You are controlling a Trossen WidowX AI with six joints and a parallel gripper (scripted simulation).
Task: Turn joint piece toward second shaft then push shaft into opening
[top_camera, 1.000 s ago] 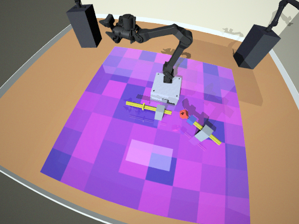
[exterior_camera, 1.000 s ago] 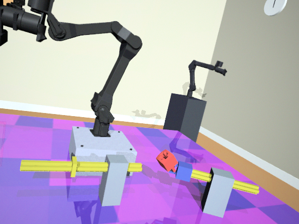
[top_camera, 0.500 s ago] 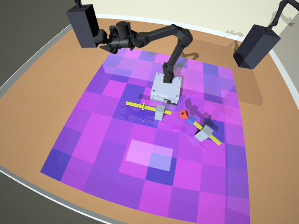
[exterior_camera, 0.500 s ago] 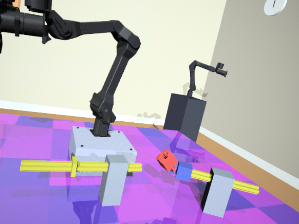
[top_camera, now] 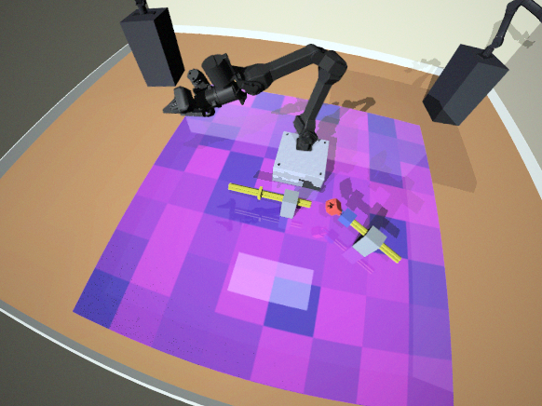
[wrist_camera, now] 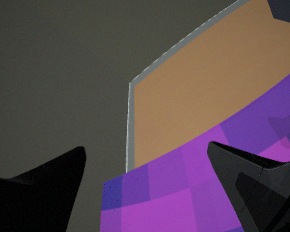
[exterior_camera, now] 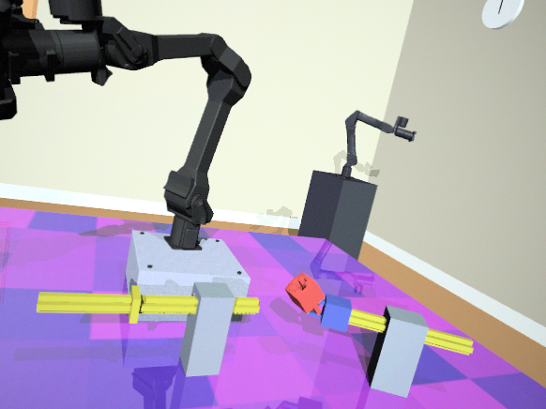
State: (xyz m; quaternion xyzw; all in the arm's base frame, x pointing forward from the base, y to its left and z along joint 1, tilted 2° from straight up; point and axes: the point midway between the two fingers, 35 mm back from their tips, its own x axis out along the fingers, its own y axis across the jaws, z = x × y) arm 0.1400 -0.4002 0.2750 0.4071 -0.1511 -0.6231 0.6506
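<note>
Now: the red joint piece 53 cm to the left of my gripper tip, 24 cm below it and 15 cm ahead of it.
</note>
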